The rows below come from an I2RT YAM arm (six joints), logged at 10 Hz.
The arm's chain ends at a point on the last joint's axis. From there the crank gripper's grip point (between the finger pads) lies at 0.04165 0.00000 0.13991 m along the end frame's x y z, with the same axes.
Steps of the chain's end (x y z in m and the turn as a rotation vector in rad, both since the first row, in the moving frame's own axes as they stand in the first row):
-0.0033 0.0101 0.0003 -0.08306 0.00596 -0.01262
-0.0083 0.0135 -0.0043 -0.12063 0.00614 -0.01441
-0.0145 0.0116 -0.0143 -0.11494 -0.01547 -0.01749
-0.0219 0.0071 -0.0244 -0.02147 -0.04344 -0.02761
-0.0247 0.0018 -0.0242 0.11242 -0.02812 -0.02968
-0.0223 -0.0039 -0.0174 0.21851 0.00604 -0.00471
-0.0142 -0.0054 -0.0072 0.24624 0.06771 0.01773
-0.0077 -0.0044 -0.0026 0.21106 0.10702 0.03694
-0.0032 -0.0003 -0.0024 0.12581 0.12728 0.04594
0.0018 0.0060 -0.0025 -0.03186 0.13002 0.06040
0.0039 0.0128 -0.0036 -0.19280 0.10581 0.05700
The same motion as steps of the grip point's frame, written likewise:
-0.0024 0.0212 -0.0004 -0.08306 0.00596 -0.01262
-0.0073 0.0297 -0.0055 -0.12063 0.00614 -0.01441
-0.0165 0.0270 -0.0146 -0.11494 -0.01547 -0.01749
-0.0280 0.0091 -0.0227 -0.02147 -0.04344 -0.02761
-0.0289 -0.0151 -0.0240 0.11242 -0.02812 -0.02968
-0.0215 -0.0344 -0.0210 0.21851 0.00604 -0.00471
-0.0046 -0.0383 -0.0144 0.24624 0.06771 0.01773
0.0074 -0.0314 -0.0108 0.21106 0.10702 0.03694
0.0145 -0.0152 -0.0098 0.12581 0.12728 0.04594
0.0194 0.0134 -0.0092 -0.03186 0.13002 0.06040
0.0175 0.0419 -0.0116 -0.19280 0.10581 0.05700

